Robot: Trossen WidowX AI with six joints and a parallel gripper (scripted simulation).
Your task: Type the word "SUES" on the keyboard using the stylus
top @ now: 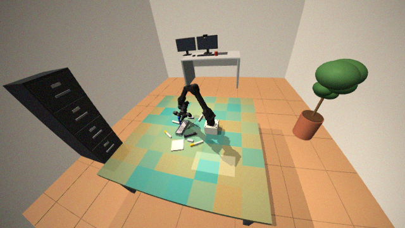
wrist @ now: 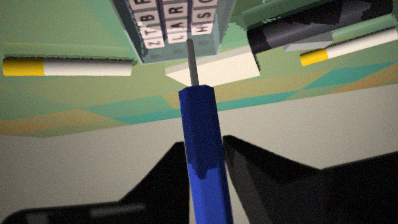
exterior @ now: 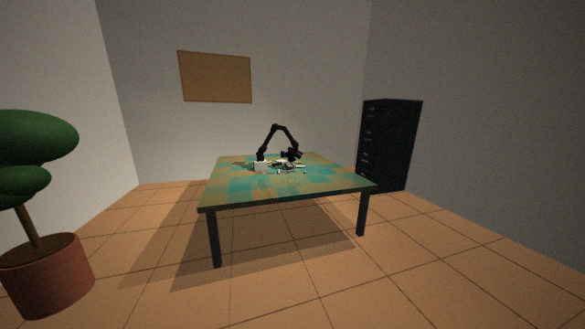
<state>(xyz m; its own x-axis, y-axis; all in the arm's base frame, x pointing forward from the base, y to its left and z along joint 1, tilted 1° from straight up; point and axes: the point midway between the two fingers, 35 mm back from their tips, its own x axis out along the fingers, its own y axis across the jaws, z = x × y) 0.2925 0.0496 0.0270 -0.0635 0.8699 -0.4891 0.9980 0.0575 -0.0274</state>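
Now: gripper tip 120 mm past the black bar, 50 mm to the right of it and 90 mm above it. The rest, counted from my gripper tip: white notepad 60 mm behind, 190 mm to the left, 100 mm below; grey stylus tip 50 mm below; blue stylus 20 mm below.
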